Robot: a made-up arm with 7 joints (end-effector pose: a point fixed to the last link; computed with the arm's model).
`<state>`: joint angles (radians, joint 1 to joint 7).
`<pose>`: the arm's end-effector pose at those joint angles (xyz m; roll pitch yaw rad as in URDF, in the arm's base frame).
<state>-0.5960 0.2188 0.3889 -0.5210 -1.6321 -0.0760 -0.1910</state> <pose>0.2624 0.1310 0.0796 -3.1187 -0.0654 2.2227</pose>
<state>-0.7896 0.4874 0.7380 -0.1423 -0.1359 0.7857 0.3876</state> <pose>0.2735 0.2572 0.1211 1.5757 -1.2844 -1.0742</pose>
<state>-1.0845 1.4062 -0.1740 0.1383 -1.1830 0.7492 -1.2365</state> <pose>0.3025 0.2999 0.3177 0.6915 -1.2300 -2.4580</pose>
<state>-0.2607 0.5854 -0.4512 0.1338 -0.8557 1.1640 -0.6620</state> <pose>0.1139 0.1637 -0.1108 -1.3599 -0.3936 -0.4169</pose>
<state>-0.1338 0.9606 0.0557 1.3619 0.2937 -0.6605 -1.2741</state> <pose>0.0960 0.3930 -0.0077 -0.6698 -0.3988 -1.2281</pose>
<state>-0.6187 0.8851 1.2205 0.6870 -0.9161 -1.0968 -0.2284</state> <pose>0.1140 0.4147 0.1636 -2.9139 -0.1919 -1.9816</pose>
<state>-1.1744 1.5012 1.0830 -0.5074 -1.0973 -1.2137 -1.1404</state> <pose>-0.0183 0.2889 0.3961 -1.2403 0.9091 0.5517</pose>
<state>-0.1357 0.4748 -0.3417 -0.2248 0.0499 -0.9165 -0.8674</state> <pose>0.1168 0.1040 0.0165 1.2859 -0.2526 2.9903</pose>
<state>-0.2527 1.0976 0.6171 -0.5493 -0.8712 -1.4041 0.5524</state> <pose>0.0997 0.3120 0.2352 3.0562 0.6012 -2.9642</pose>
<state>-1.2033 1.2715 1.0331 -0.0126 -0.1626 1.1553 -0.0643</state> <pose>0.1421 0.3894 0.3860 2.7074 -1.0842 -2.1503</pose>
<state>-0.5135 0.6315 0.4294 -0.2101 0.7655 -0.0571 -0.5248</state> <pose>0.2377 0.2429 0.1424 1.2806 0.2270 -1.6803</pose>
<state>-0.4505 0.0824 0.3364 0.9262 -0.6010 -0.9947 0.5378</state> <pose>0.1852 0.1214 -0.0971 -2.2322 -1.4920 3.0178</pose>
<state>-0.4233 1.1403 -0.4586 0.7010 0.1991 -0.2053 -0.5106</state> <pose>0.2173 0.3465 0.0717 0.1402 0.0560 -1.7216</pose>
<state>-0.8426 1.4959 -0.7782 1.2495 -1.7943 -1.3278 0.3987</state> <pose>0.1522 0.4147 0.2745 2.9747 -0.3799 -1.7440</pose>
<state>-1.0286 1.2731 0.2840 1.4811 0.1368 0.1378 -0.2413</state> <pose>0.2167 0.4311 0.2596 0.8073 -0.5596 -0.5191</pose>
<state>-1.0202 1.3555 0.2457 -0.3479 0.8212 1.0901 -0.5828</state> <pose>0.1748 0.3064 0.4050 1.7848 -0.1360 -0.9143</pose>
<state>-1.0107 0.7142 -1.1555 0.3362 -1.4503 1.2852 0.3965</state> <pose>0.2829 0.1381 0.0133 -0.4127 0.0538 -1.0074</pose>
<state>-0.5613 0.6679 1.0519 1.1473 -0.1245 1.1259 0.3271</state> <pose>0.1508 0.3251 -0.0068 -0.1787 -0.0112 0.6837</pose>
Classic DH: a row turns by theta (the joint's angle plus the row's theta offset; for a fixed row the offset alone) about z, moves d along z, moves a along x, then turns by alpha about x. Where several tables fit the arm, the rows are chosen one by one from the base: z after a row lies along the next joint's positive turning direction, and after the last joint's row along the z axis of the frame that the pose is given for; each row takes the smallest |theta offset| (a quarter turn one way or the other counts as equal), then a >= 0, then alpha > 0; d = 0 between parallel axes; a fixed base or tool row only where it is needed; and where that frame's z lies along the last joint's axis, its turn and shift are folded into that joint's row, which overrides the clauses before.
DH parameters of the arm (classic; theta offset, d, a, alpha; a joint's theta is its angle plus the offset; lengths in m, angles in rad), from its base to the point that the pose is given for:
base (fixed): -0.071 0.2714 -0.0075 -1.3004
joint 1: -1.3111 0.0271 -0.0257 -1.5708
joint 2: 1.2915 -0.001 -0.0243 1.5708
joint 3: 1.5708 -0.3105 0.0519 -1.5708
joint 4: 1.5708 -0.014 0.0047 1.5708
joint 5: 0 0.0786 -0.002 -1.5708
joint 6: -1.5708 -0.0056 0.0505 1.5708
joint 7: 1.1401 -0.0038 0.0252 -1.4962
tool (fixed): -1.9505 0.0129 0 0

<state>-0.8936 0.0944 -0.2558 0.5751 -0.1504 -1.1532 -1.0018</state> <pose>0.3311 -0.0225 0.0962 1.5538 -0.0389 2.8705</pose>
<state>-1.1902 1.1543 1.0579 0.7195 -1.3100 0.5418 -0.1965</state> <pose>0.2411 0.4027 0.3353 -2.9306 -0.3219 2.6750</pose>
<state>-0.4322 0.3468 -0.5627 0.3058 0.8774 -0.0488 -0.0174</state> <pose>0.2071 0.0540 -0.0569 0.8168 0.0311 -2.2603</pose>
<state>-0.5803 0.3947 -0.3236 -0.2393 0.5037 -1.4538 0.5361</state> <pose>0.1954 0.0734 0.0542 2.4083 0.5416 3.0167</pose>
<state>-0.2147 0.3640 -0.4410 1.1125 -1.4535 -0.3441 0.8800</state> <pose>0.0585 0.1586 -0.1408 0.3901 -0.4821 0.5994</pose>
